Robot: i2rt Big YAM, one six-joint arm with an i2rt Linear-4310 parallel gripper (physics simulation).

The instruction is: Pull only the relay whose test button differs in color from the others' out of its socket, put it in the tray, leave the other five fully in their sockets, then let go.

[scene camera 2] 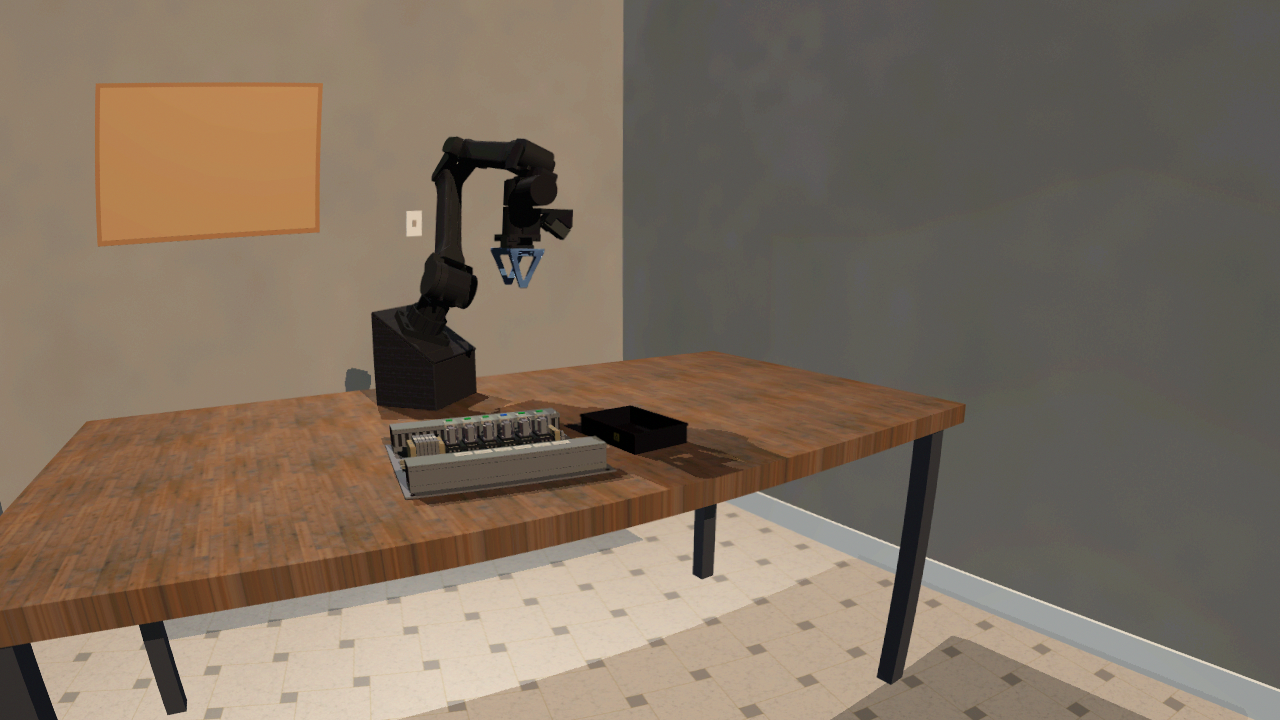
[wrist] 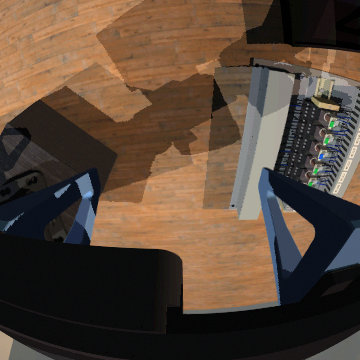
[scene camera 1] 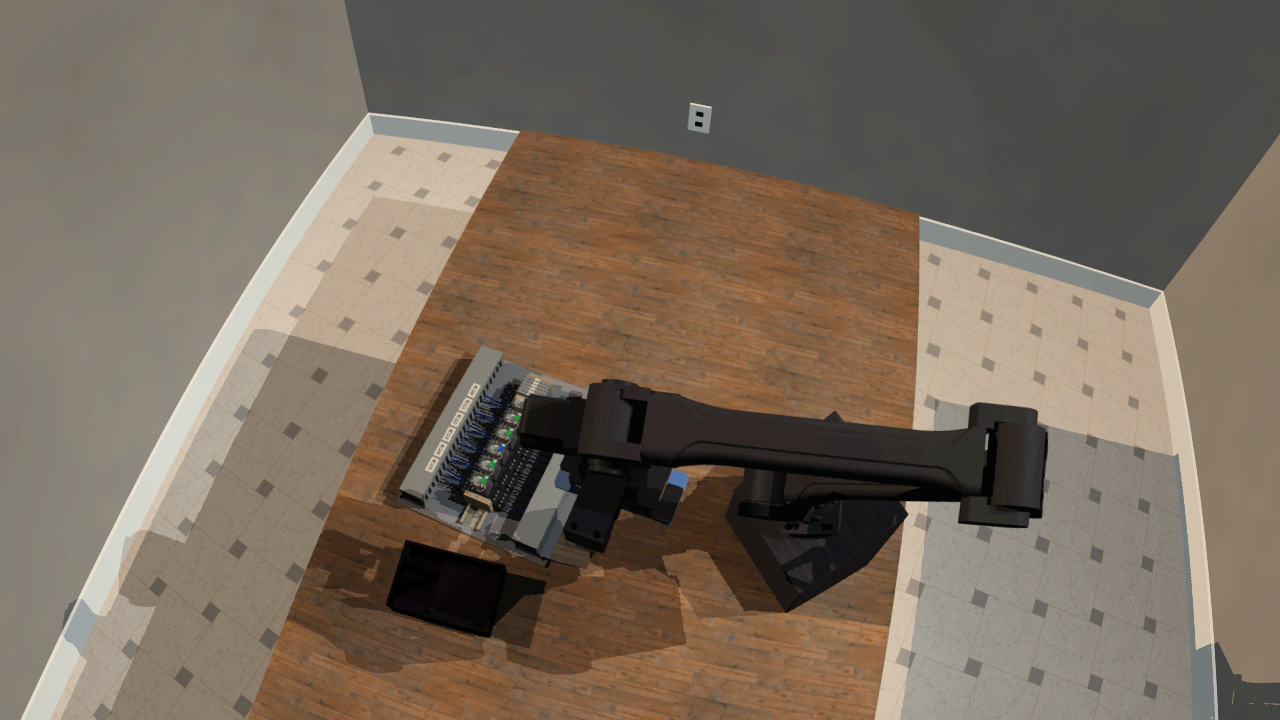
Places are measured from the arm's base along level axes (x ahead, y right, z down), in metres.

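Pixels of known places: gripper, fingertip midpoint: (scene camera 2: 515,286) (wrist: 178,176) (scene camera 1: 622,504); arm's base at its link origin: (scene camera 2: 420,330).
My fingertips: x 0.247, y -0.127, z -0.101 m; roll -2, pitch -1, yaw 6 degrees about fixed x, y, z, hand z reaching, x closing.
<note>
For each thing: its top centre in the pictures, then the offset to it from my fingertips.
- relay with the blue test button, top centre: (scene camera 1: 496,446) (scene camera 2: 504,415) (wrist: 324,156) dz +0.188, dx +0.229, dy +0.123 m
- black tray at its top centre: (scene camera 1: 444,585) (wrist: 334,15) (scene camera 2: 632,418) dz +0.222, dx +0.241, dy -0.110 m
- long grey duct at its top centre: (scene camera 2: 506,451) (scene camera 1: 451,418) (wrist: 350,164) dz +0.214, dx +0.325, dy +0.163 m
The relay with the blue test button (scene camera 1: 501,448) (scene camera 2: 503,415) (wrist: 321,157) stands upright in the socket row, third from the end nearest the tray. The other relays, such as one with a green button (scene camera 1: 484,480) (scene camera 2: 538,411) (wrist: 332,124), stand in the same row. The black tray (scene camera 1: 438,621) (scene camera 2: 660,437) (wrist: 289,25) sits beside the panel's end; its inside is dark. My gripper (scene camera 1: 622,483) (scene camera 2: 516,284) (wrist: 178,176) is open and empty, pointing down high above the table, on the arm-base side of the relays. In the wrist view the right finger hides part of the row.
A long grey duct (scene camera 1: 452,420) (scene camera 2: 505,465) runs along the side of the panel away from the arm base, and another duct (scene camera 1: 541,514) (wrist: 267,120) along the nearer side. Tan terminal blocks (scene camera 2: 425,444) stand at the row's far end. The dark arm base (scene camera 1: 805,546) (scene camera 2: 411,367) stands behind.
</note>
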